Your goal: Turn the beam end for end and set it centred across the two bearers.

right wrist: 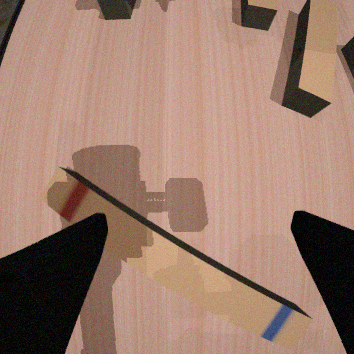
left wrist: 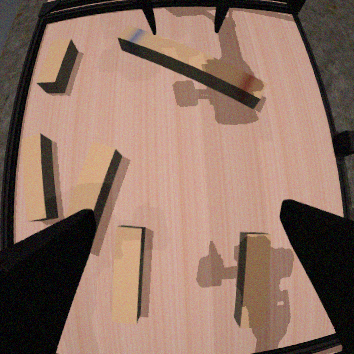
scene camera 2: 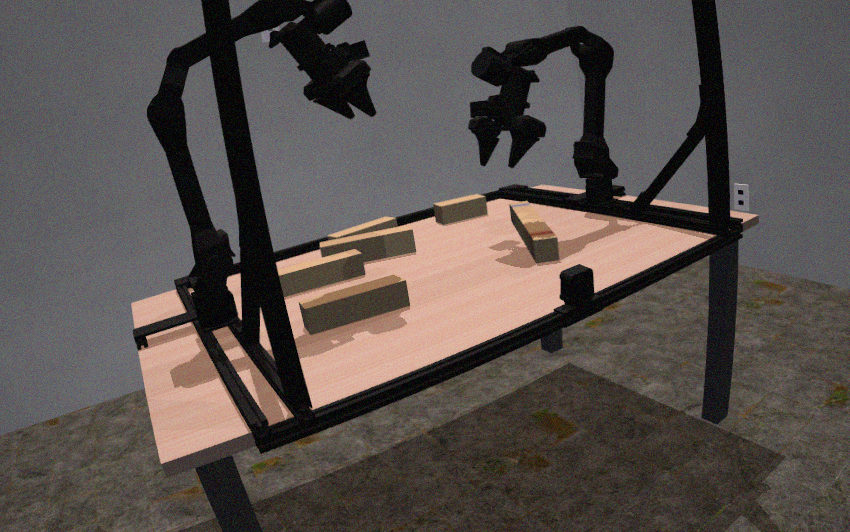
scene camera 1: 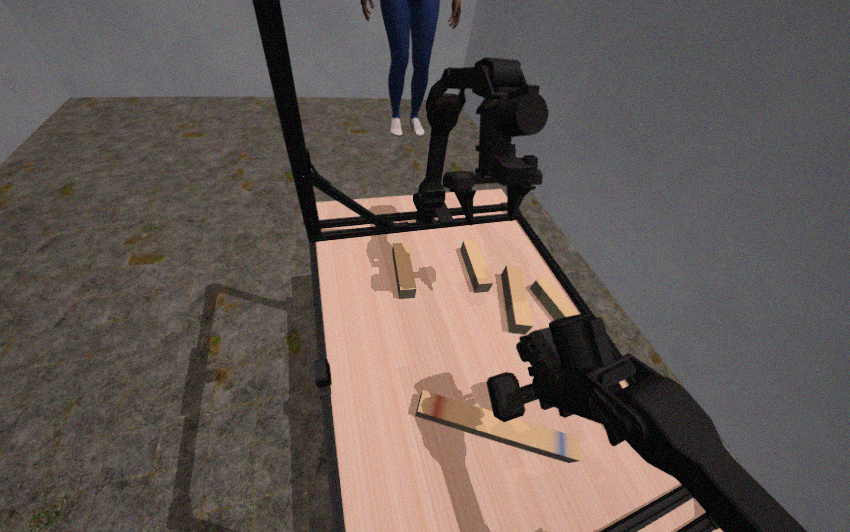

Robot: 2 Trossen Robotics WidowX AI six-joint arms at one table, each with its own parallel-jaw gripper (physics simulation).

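Places are measured from the left arm's base along level axes (x ahead, y left, z up), in millimetres.
Pixels of known places: left gripper, fingertip midpoint: (left wrist: 188, 214) (scene camera 2: 363, 116) (scene camera 1: 490, 222); right gripper, fingertip midpoint: (right wrist: 201, 222) (left wrist: 185, 32) (scene camera 2: 496, 166) (scene camera 1: 515, 376); left arm's base, origin of the base link: (scene camera 2: 217, 322) (scene camera 1: 424, 218); right arm's base, origin of the base link: (scene camera 2: 600, 201).
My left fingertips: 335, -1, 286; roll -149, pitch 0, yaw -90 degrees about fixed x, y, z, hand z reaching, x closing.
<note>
Ahead of a thing's pixels: the offset from my left fingertips to its top centre, as dx, dy, dz. Level surfaces: height alone.
The long wooden beam {+319, -36, -261} (scene camera 1: 526, 429) (scene camera 2: 531, 227) (left wrist: 185, 59) (right wrist: 210, 277) lies slantwise on the table, its red-banded end at the left and blue-banded end at the right in scene camera 1. Two roughly parallel blocks, apparently the bearers, stand apart: one {-127, -126, -261} (scene camera 1: 404, 266) (scene camera 2: 354, 304) (left wrist: 257, 280), the other {-103, +96, -261} (scene camera 1: 477, 266) (scene camera 2: 322, 271) (left wrist: 127, 275). Neither bears anything. My left gripper (scene camera 1: 492, 217) (scene camera 2: 362, 116) (left wrist: 188, 214) is open and empty, high above the bearer end. My right gripper (scene camera 2: 498, 165) (left wrist: 185, 32) (right wrist: 201, 222) is open and empty above the beam; its tips are hidden in scene camera 1.
Three more wooden blocks lie near the far long edge in scene camera 2: one {+34, +165, -255} (scene camera 1: 517, 297) (scene camera 2: 369, 245) (left wrist: 95, 170), one {+79, +280, -261} (scene camera 1: 556, 297) (left wrist: 34, 175), and a shorter one {+346, +269, -258} (scene camera 2: 460, 210) (left wrist: 56, 62). A black frame with uprights (scene camera 1: 285, 112) (scene camera 2: 714, 125) surrounds the table {dz -305} (scene camera 1: 369, 351).
</note>
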